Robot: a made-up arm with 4 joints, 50 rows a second.
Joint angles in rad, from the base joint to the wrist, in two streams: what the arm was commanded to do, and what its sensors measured. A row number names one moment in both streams.
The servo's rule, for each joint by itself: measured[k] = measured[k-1] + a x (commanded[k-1-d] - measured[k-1]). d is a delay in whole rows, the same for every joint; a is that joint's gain. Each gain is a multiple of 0.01, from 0.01 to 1. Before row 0 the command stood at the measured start. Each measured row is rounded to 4 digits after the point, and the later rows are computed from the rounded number. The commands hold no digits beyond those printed.
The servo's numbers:
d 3
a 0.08 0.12 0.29 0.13
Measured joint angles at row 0: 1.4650, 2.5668, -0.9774, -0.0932
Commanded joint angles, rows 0 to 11: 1.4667, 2.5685, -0.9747, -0.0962; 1.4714, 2.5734, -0.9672, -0.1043; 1.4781, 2.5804, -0.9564, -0.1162; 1.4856, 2.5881, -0.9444, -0.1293; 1.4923, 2.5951, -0.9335, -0.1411; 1.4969, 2.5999, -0.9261, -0.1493; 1.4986, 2.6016, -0.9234, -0.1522; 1.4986, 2.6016, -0.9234, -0.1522; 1.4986, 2.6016, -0.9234, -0.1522; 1.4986, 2.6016, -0.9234, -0.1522; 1.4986, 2.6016, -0.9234, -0.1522; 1.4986, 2.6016, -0.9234, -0.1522
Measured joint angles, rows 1 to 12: 1.4650, 2.5668, -0.9774, -0.0932; 1.4650, 2.5668, -0.9774, -0.0932; 1.4650, 2.5668, -0.9774, -0.0932; 1.4651, 2.5670, -0.9766, -0.0936; 1.4656, 2.5678, -0.9739, -0.0950; 1.4666, 2.5693, -0.9688, -0.0978; 1.4681, 2.5716, -0.9617, -0.1019; 1.4700, 2.5744, -0.9535, -0.1070; 1.4722, 2.5775, -0.9456, -0.1125; 1.4743, 2.5804, -0.9392, -0.1177; 1.4762, 2.5829, -0.9346, -0.1222; 1.4780, 2.5851, -0.9314, -0.1261
